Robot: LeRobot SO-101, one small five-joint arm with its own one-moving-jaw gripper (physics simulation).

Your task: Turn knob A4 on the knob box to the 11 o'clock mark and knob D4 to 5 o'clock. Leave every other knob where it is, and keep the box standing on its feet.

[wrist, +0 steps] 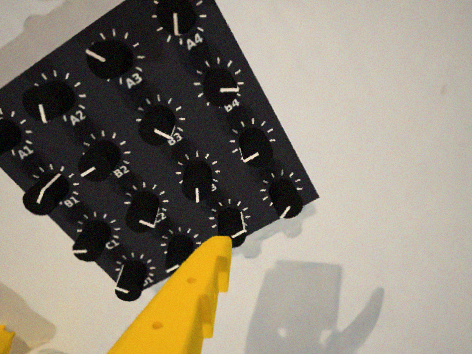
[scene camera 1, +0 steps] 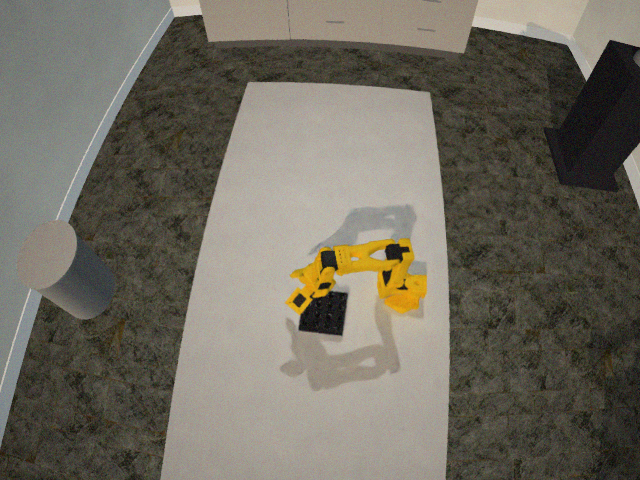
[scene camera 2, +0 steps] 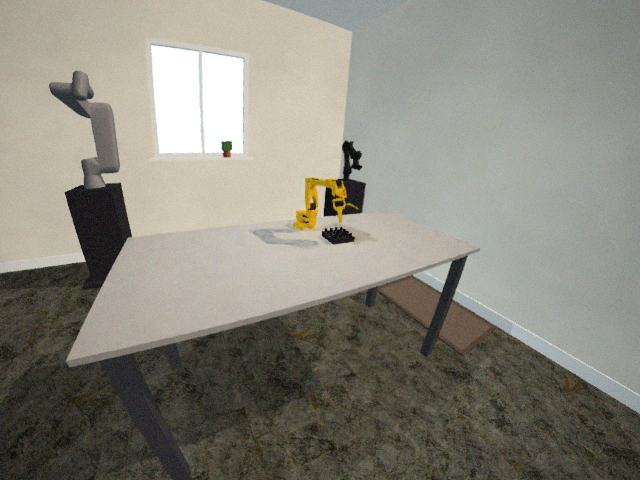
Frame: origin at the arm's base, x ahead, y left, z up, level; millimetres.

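Where they show: hand, tool point: (wrist: 230, 257) (scene camera 1: 312, 295) (scene camera 2: 340, 221); arm's base, link origin: (scene camera 1: 394, 292) (scene camera 2: 306, 227).
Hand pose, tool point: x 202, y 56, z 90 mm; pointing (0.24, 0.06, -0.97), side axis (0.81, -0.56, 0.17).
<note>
Things, the pixels of their top centre, and the offset from my tool point. Level surfaces: height alone.
- black knob box, top centre: (wrist: 146, 178) (scene camera 1: 323, 308) (scene camera 2: 338, 230) dy +12, dx -25, dz -52 mm
- Knob D4, top centre: (wrist: 289, 206) dy -30, dx +13, dz -52 mm
- knob D3, top centre: (wrist: 232, 236) dy -29, dx -14, dz -52 mm
- B4, top centre: (wrist: 221, 90) dy +23, dx +16, dz -52 mm
- pale table, surface height: dz -90 mm
The black knob box (scene camera 1: 336, 330) (scene camera 2: 345, 240) (wrist: 75, 55) stands flat on the table. In the wrist view, knob A4 (wrist: 176, 17) is at the top; its white line points straight down the picture. Knob D4 (wrist: 285, 195) is near the box's right corner; its line points to the lower left, and its label is not readable. My gripper (scene camera 2: 348, 214) is open and empty, above the box. In the wrist view its notched fixed jaw (wrist: 185, 295) shows, its tip drawn over the lower left of knob D3 (wrist: 231, 220). The moving jaw is swung out of that picture.
The other knobs, such as C4 (wrist: 256, 142) and B4 (wrist: 220, 82), stand close together in rows. The pale table (scene camera 1: 336, 155) (scene camera 2: 217, 273) carries the arm's yellow base (scene camera 1: 405, 297) (scene camera 2: 305, 219) beside the box. Shadows of the arm fall on the table.
</note>
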